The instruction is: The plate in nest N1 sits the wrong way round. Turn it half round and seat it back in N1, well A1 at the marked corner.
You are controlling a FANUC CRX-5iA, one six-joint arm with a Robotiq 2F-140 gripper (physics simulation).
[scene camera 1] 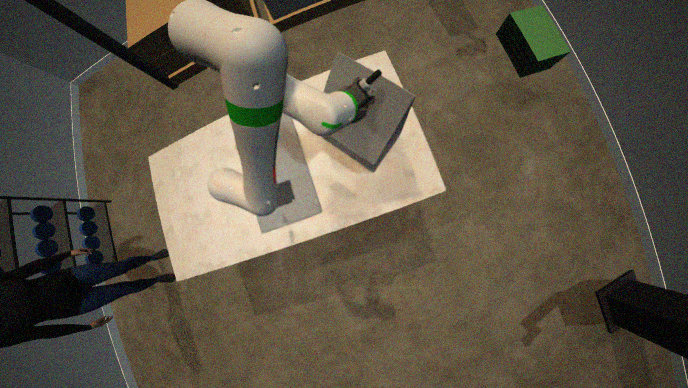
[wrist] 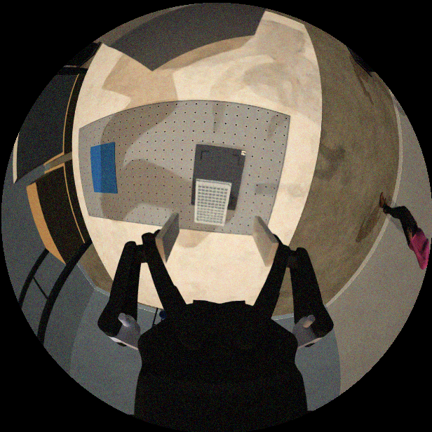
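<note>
The pale gridded plate (wrist: 212, 202) shows in the wrist view over the near part of the dark nest (scene camera 1: 285, 194) (wrist: 217, 162) and past its near edge. It is off-centre in the nest's outline; I cannot tell whether it is flat or tilted. A small white corner mark (wrist: 243, 153) shows at the nest's far right corner, its lettering too small to read. My gripper (wrist: 216, 224) is open and empty, its fingers wide apart and above the plate, near its closer end. In scene camera 1 the arm hides the plate and the gripper.
The nest is on a grey perforated board (scene camera 1: 302, 175) (wrist: 150, 175) on the pale table (scene camera 1: 190, 225) (wrist: 215, 270). A blue block (wrist: 104, 167) is at the board's left in the wrist view. A large grey pedestal (scene camera 1: 385, 125) (wrist: 195, 35) is beyond the board.
</note>
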